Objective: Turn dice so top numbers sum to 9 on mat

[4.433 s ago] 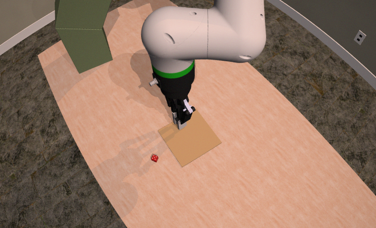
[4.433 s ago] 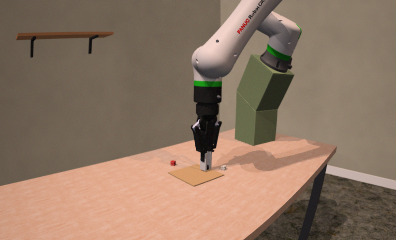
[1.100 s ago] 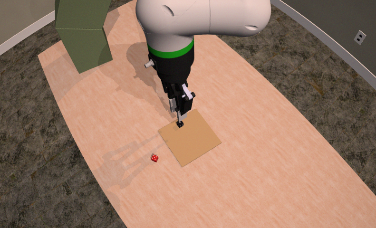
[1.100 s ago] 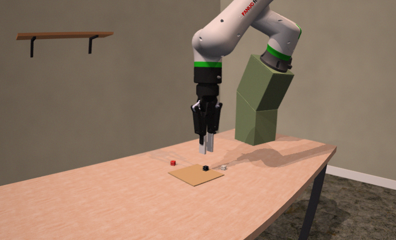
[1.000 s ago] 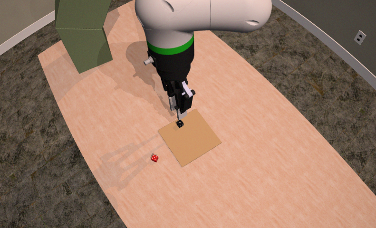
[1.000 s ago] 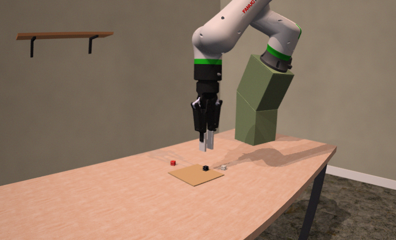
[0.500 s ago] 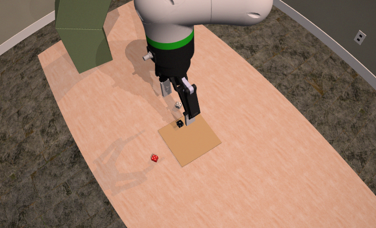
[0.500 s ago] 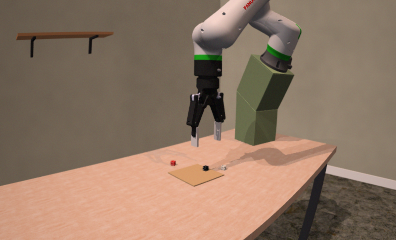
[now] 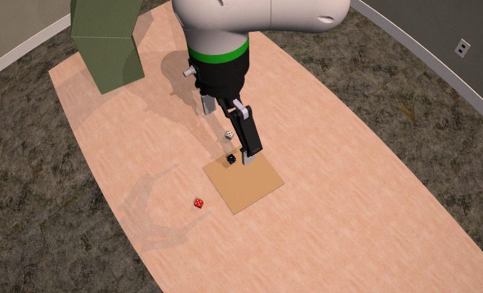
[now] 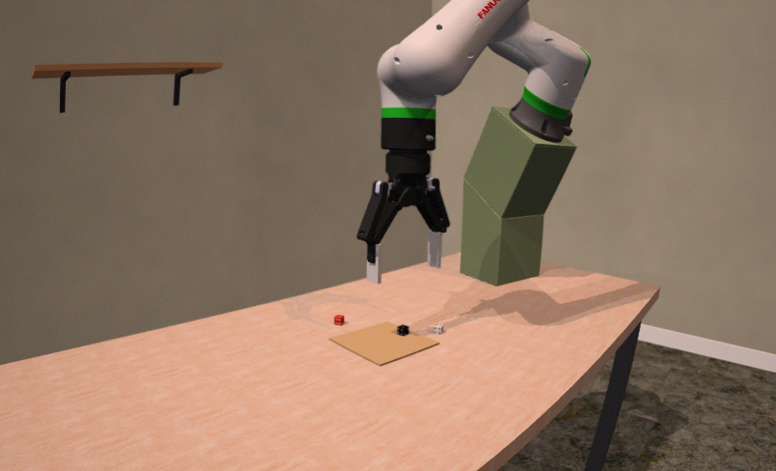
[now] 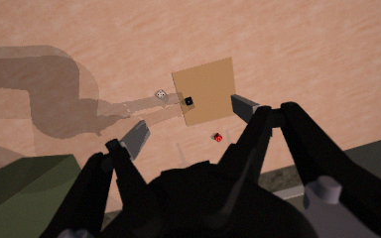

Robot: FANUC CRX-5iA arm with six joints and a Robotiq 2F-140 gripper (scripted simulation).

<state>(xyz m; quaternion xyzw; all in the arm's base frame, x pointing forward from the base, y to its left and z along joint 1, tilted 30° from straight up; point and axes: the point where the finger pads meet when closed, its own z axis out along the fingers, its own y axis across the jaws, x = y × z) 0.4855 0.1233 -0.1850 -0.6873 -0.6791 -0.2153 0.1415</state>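
My hand is 12 cm above the white die, 6 cm past it and 3 cm to the right of it. Round my hand: tan square mat 13 cm below, 5 cm ahead; black die 12 cm below; red die 12 cm to the right, 12 cm below, 5 cm ahead.
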